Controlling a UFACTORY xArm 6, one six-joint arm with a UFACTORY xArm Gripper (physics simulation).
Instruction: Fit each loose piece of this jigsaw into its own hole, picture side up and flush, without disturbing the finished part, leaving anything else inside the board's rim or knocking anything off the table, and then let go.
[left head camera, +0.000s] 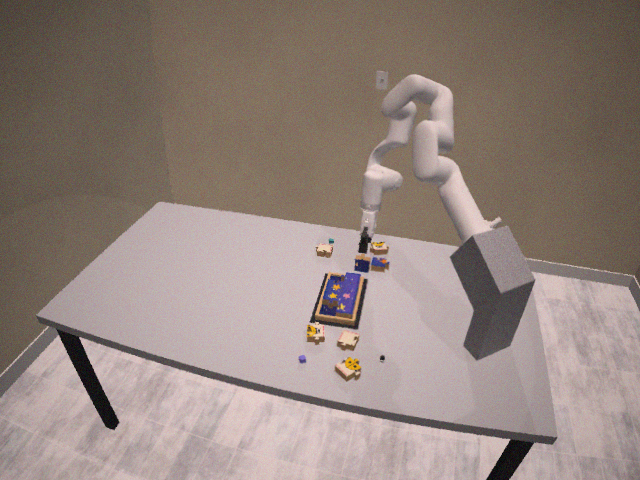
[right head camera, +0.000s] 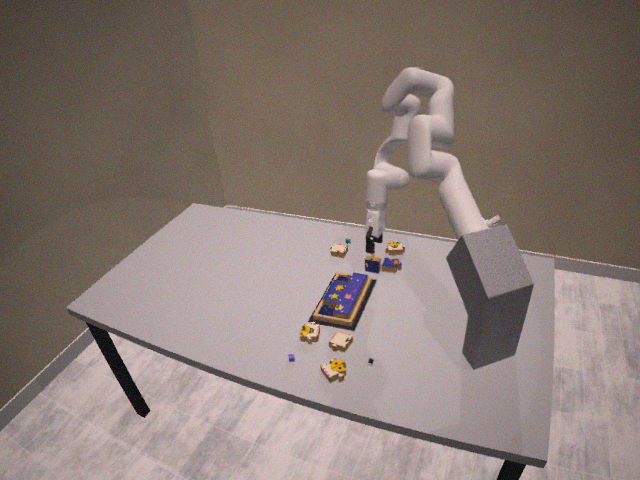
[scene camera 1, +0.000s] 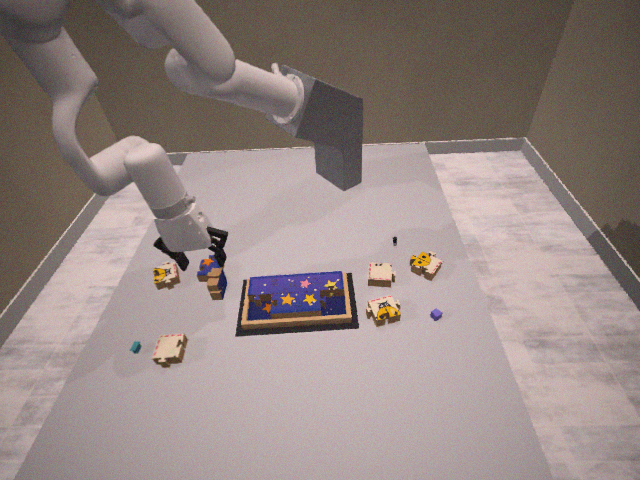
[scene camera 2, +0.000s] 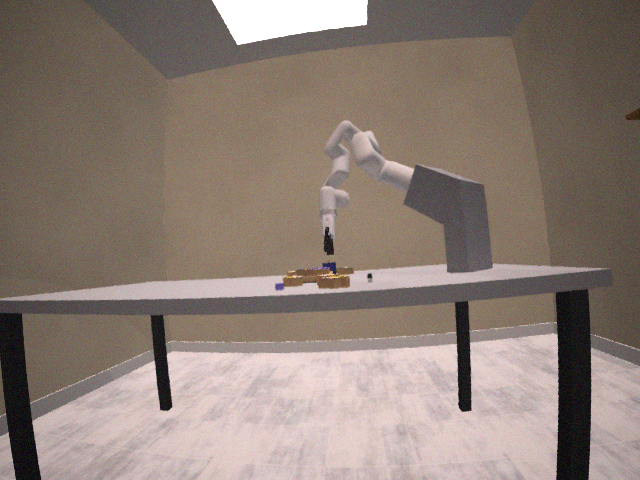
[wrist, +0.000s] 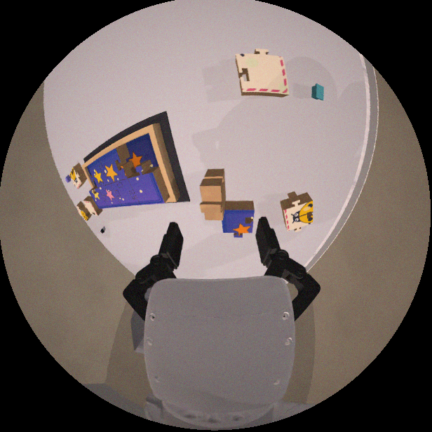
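Observation:
The jigsaw board (left head camera: 336, 320) (scene camera 1: 294, 322) (wrist: 163, 162) has a light wooden rim and a blue starry picture, with recessed holes at its near left and near right corners in scene camera 1. One loose blue piece (left head camera: 361, 264) (right head camera: 372, 265) (scene camera 1: 217, 285) (wrist: 213, 192) stands upright on its edge, its picture side facing the board. A second loose blue piece (left head camera: 379, 264) (right head camera: 391, 265) (wrist: 237, 220) lies picture side up with an orange star, right beside the standing one. My gripper (left head camera: 363, 251) (scene camera 1: 202, 265) (wrist: 218, 228) is open and empty, above these two pieces.
Cream pieces with red dashes (scene camera 1: 169, 349) (scene camera 1: 165, 275) (scene camera 1: 381, 273) (scene camera 1: 383, 310) (scene camera 1: 426, 264) lie on both sides of the board. A teal block (scene camera 1: 135, 346), a purple block (scene camera 1: 436, 314) and a small black object (scene camera 1: 394, 240) lie farther out. The grey arm base (left head camera: 491, 289) stands at the right.

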